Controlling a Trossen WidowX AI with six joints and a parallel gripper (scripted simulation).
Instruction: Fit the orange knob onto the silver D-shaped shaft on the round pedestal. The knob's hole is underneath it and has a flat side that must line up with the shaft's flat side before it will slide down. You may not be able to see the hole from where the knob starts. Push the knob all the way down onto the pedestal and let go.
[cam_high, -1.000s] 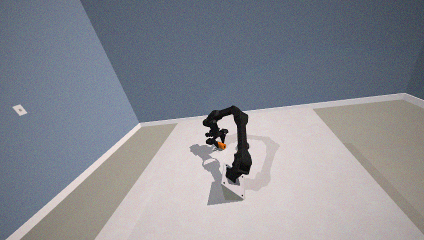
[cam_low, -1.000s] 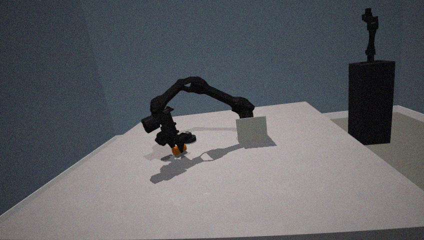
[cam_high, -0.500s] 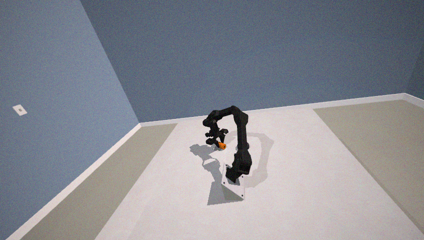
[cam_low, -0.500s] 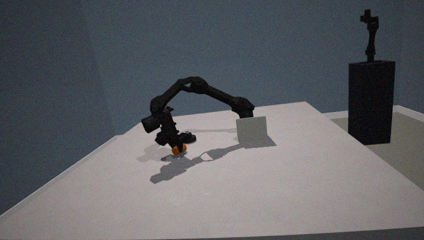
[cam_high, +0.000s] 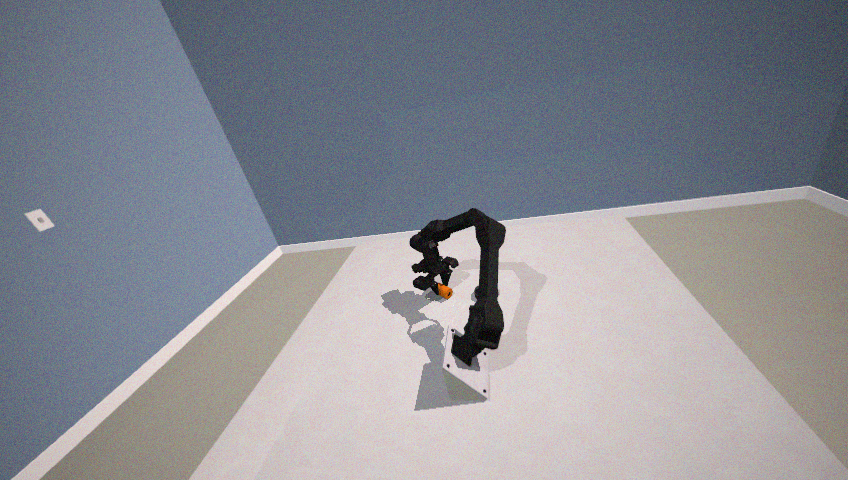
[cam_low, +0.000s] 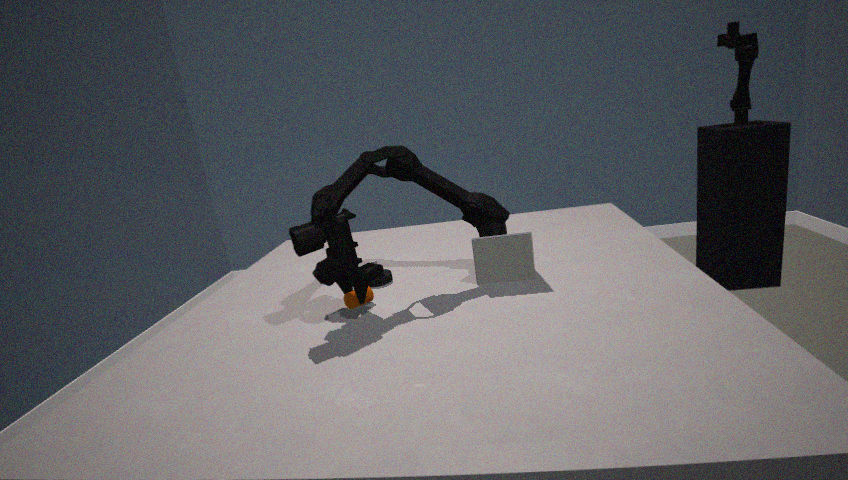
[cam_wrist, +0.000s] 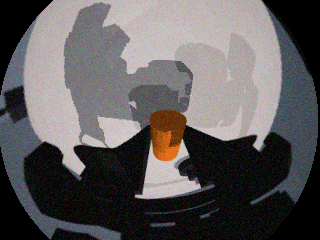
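Now: the round pedestal 160 mm to the right of my gripper tip, 20 mm above it and 10 mm behind it. From my gripper tip the other things lie so: orange knob 10 mm above.
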